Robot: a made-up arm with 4 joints.
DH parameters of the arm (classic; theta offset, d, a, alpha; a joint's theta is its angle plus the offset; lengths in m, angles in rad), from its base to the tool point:
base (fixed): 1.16 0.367 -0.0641 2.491
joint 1: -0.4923 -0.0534 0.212 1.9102
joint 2: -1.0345 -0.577 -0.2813 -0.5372
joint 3: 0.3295 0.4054 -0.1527 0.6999
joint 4: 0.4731 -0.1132 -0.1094 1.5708
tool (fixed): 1.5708 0.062 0 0
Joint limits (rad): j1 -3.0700..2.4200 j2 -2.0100..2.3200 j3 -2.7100..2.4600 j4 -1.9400..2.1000
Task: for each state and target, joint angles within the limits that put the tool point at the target. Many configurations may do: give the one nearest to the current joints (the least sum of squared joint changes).
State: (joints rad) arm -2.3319 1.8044 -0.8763 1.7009
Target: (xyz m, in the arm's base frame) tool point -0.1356 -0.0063 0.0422
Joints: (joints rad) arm -2.9517 1.3242 -1.1637 2.0492
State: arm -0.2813 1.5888 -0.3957 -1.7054
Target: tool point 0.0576 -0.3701 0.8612
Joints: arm 0.4026 2.1508 -0.3809 -1.5119
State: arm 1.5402 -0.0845 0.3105 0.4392
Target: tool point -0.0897 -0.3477 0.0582
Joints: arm 1.7733 0.6926 -0.1119 0.0973
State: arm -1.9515 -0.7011 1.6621 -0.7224
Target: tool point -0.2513 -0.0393 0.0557
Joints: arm -2.0338 -0.9259 2.2017 -0.0536
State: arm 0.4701 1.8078 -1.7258 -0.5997
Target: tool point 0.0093 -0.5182 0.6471
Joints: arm 0.8841 1.9186 -1.0724 0.1877
